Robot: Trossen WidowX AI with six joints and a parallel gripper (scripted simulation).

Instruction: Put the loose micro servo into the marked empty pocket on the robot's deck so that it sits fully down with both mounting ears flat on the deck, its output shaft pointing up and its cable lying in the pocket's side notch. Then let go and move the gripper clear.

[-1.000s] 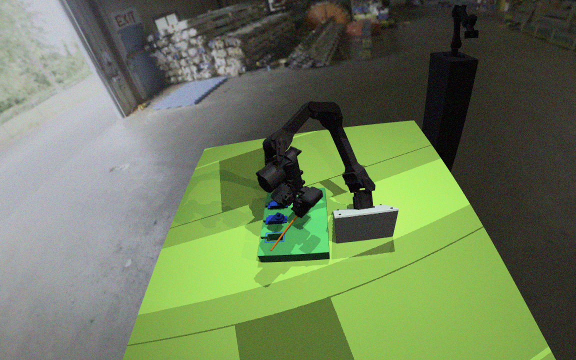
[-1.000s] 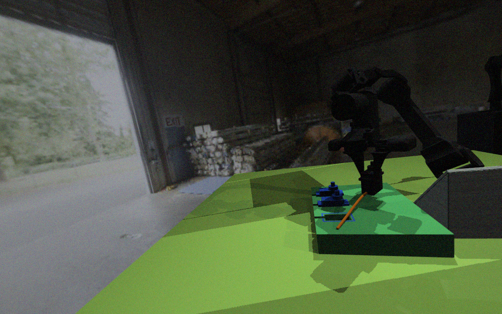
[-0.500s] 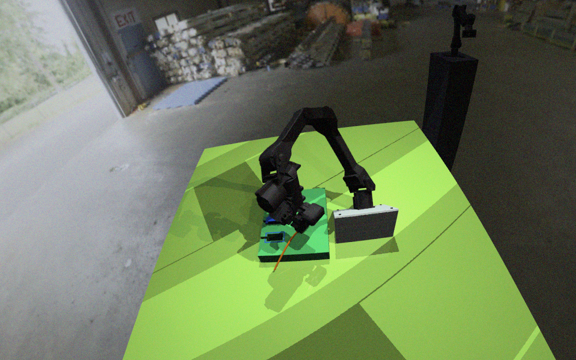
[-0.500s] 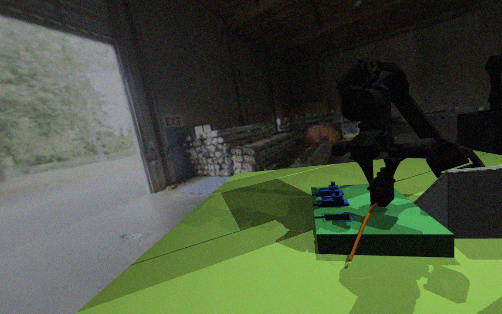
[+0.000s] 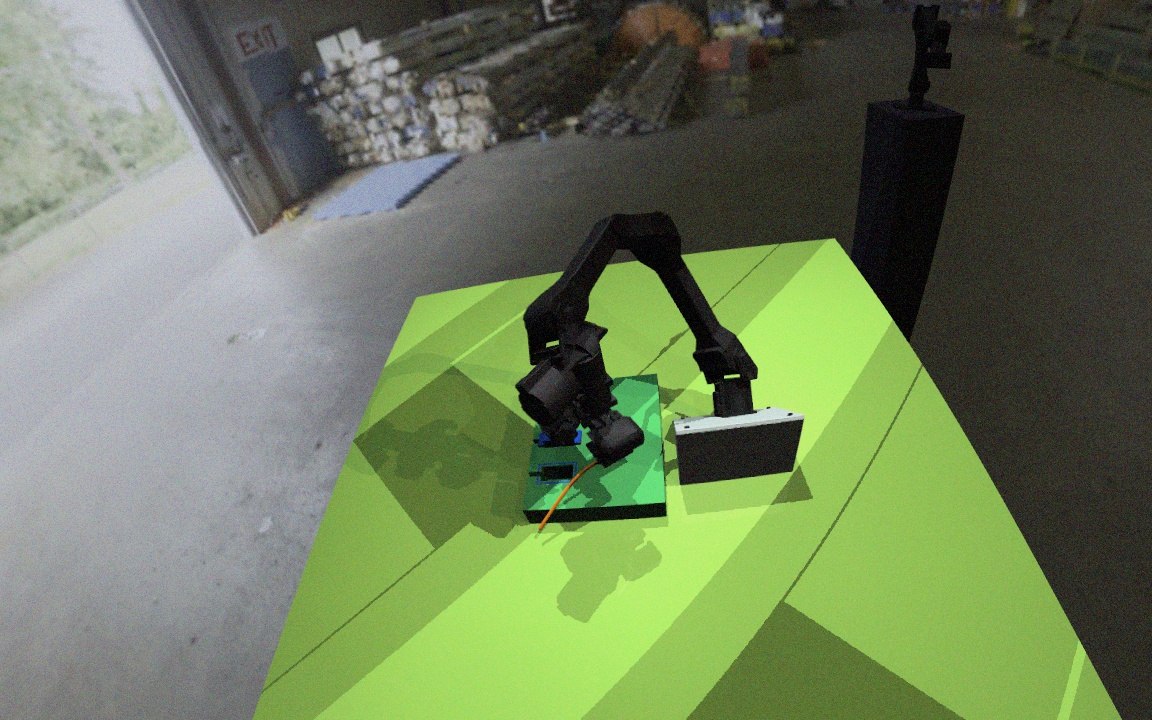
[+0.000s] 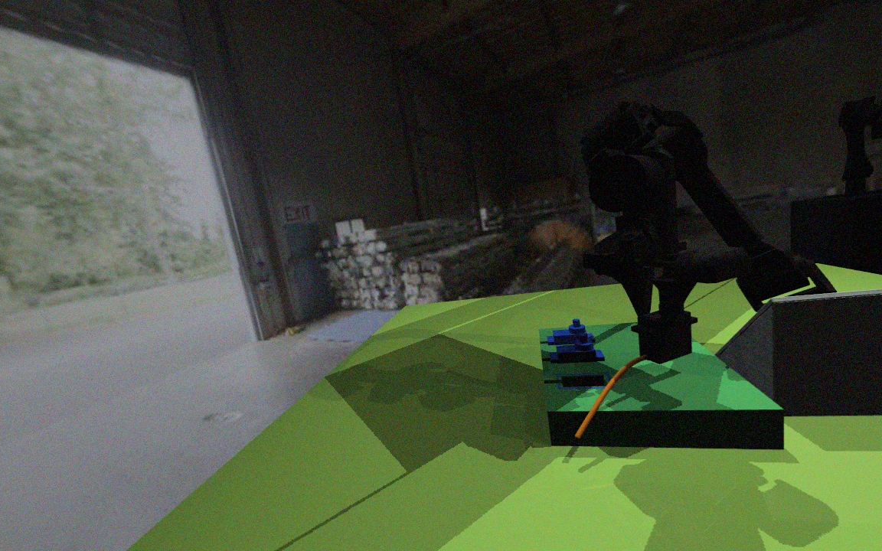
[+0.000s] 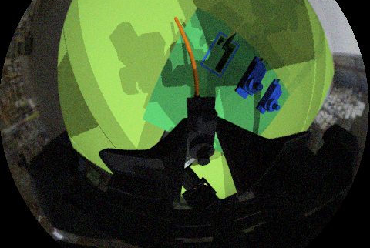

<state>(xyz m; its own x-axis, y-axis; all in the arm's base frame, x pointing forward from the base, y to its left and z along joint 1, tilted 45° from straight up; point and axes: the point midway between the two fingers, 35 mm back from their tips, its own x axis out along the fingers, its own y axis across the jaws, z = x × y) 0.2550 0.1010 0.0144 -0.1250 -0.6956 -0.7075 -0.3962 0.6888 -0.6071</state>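
The green deck lies 2 cm behind my gripper tip, 7 cm to the right of it and 10 cm below it.
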